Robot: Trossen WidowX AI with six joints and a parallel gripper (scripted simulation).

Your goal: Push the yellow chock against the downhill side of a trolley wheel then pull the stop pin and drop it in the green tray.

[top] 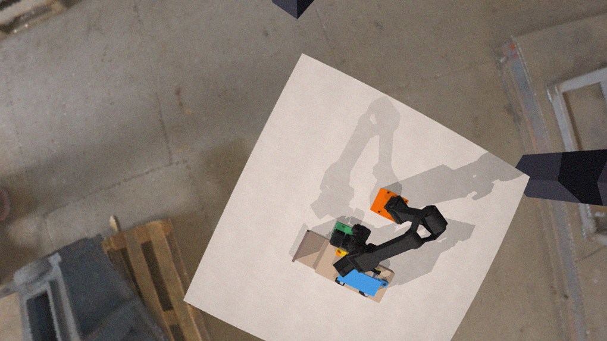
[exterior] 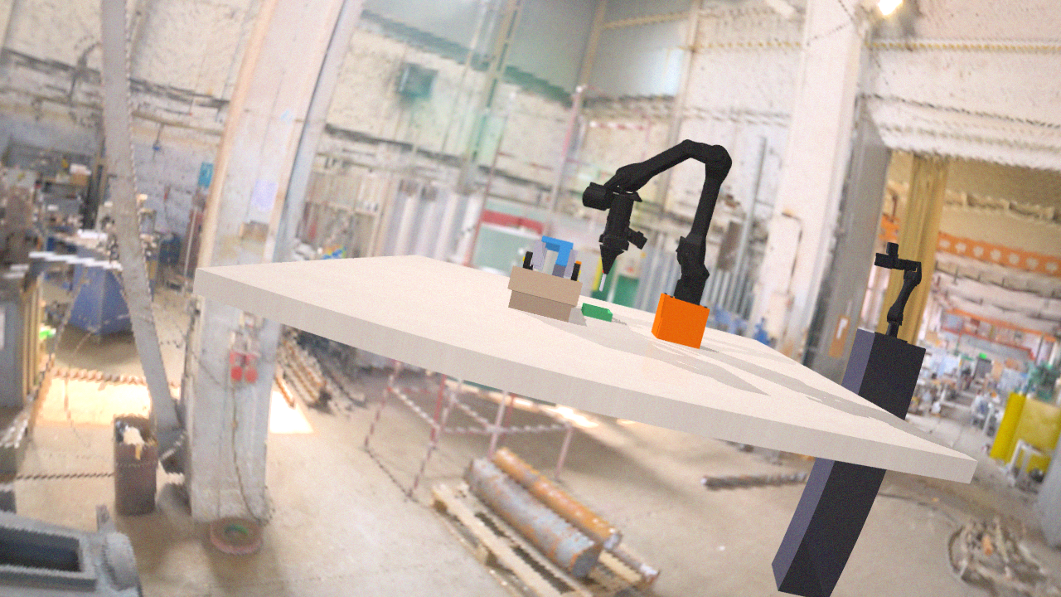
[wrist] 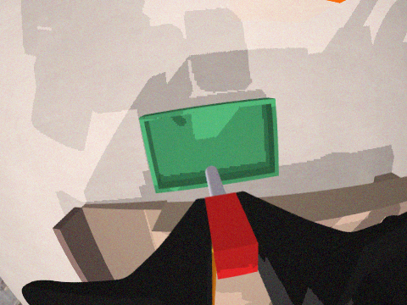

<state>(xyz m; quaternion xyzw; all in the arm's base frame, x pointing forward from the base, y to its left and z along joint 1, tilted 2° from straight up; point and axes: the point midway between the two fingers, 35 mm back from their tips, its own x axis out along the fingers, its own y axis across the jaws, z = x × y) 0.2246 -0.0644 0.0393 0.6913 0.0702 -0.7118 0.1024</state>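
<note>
Now: gripper tip 12 cm above the green tray. From my gripper tip the other things lie so: red-headed stop pin right at my gripper tip; yellow chock 7 cm ahead, 2 cm to the left, 3 cm below; blue trolley 11 cm ahead, 14 cm to the left.
</note>
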